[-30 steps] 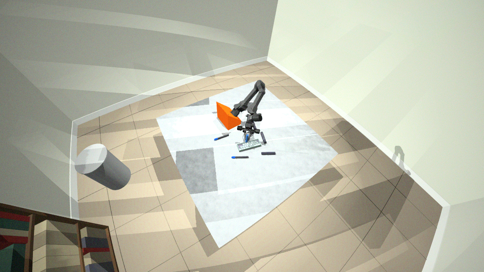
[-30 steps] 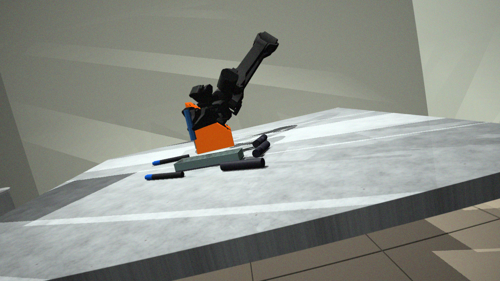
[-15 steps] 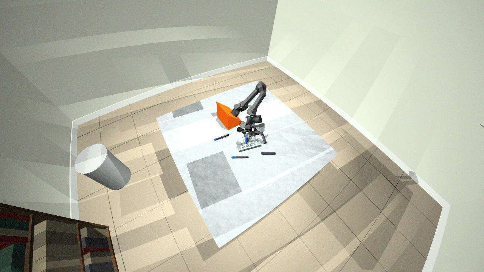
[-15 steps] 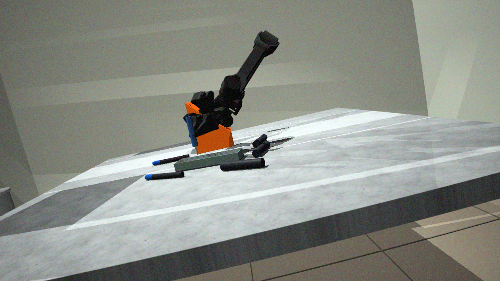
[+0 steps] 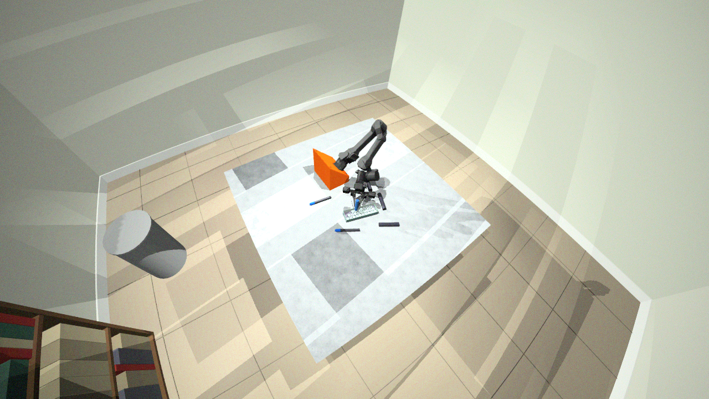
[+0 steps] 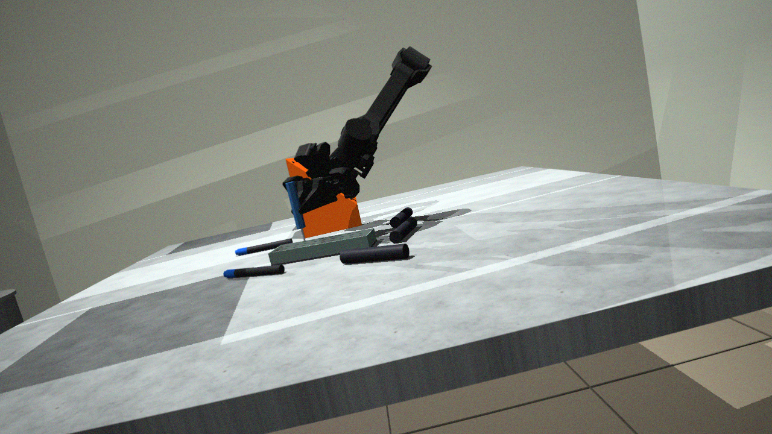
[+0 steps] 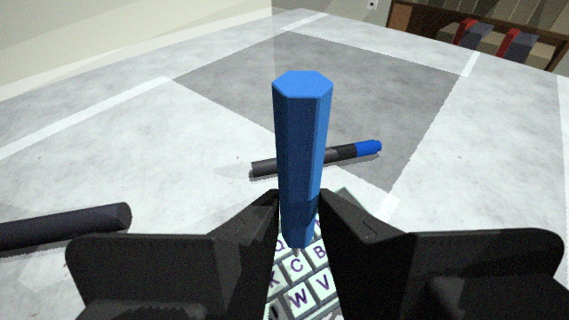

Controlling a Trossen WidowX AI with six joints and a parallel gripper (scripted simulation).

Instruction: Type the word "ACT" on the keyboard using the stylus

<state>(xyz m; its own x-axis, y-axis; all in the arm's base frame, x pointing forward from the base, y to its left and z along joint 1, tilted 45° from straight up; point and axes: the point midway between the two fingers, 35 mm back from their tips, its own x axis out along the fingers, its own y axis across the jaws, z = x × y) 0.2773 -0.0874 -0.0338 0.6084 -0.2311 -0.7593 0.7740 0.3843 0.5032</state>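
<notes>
The blue stylus lies 20 mm below my gripper tip. From my gripper tip the other things lie so: stylus tip (50 mm below).
</notes>
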